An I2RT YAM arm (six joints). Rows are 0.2 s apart.
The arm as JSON. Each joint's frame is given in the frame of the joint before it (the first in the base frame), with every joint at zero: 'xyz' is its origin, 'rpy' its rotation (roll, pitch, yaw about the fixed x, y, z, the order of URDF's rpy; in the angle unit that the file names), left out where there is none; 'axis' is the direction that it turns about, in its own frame. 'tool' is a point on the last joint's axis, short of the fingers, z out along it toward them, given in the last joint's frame.
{
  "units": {
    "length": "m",
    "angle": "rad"
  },
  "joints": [
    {
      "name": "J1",
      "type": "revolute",
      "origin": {
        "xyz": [
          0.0,
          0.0,
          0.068
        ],
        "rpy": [
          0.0,
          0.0,
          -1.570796
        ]
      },
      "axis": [
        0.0,
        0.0,
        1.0
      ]
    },
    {
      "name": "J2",
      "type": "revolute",
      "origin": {
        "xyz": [
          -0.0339,
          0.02,
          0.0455
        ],
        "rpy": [
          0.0,
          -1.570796,
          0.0
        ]
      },
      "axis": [
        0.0,
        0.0,
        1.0
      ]
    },
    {
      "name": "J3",
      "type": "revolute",
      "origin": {
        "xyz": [
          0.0,
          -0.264,
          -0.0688
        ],
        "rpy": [
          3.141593,
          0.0,
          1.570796
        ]
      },
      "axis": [
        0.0,
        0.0,
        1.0
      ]
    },
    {
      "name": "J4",
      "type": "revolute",
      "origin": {
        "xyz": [
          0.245,
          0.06,
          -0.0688
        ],
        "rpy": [
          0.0,
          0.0,
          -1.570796
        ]
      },
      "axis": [
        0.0,
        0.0,
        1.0
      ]
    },
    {
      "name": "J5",
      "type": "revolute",
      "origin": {
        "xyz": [
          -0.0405,
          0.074,
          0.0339
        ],
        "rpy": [
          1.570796,
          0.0,
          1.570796
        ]
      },
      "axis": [
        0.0,
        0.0,
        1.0
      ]
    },
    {
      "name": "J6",
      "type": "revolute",
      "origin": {
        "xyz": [
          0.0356,
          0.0,
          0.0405
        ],
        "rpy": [
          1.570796,
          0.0,
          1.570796
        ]
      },
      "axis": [
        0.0,
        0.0,
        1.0
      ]
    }
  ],
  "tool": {
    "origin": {
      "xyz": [
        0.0,
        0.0,
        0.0
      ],
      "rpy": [
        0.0,
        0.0,
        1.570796
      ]
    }
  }
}
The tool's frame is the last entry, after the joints.
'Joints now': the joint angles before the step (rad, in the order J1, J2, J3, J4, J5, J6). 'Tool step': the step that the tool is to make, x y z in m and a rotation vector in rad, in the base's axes. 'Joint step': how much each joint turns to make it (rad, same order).
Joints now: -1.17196, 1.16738, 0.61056, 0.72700, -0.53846, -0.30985
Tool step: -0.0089, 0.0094, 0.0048, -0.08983, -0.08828, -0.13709
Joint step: 0.00011, -0.04155, -0.05819, 0.14078, 0.14413, 0.01524
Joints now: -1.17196, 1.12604, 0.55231, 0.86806, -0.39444, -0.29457
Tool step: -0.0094, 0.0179, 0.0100, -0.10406, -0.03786, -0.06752
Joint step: 0.00174, -0.08888, -0.04438, 0.05526, 0.06327, -0.03064
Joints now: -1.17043, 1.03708, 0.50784, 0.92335, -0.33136, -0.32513
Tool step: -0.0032, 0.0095, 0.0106, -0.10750, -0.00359, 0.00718
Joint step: -0.00006, -0.03368, -0.00607, 0.06143, -0.02294, -0.03381
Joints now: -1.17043, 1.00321, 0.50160, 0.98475, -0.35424, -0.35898
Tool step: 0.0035, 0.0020, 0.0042, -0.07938, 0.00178, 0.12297
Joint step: 0.00005, 0.03533, 0.00305, 0.11965, -0.12262, 0.03674
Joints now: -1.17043, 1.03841, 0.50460, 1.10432, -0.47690, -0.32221
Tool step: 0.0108, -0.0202, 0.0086, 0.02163, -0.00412, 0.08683
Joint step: 0.00009, 0.11228, 0.08909, 0.03710, -0.06603, 0.06598
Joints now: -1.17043, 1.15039, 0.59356, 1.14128, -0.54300, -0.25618
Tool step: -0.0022, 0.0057, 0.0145, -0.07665, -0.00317, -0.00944
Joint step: -0.00019, -0.02726, 0.02610, 0.00180, -0.00791, -0.03204
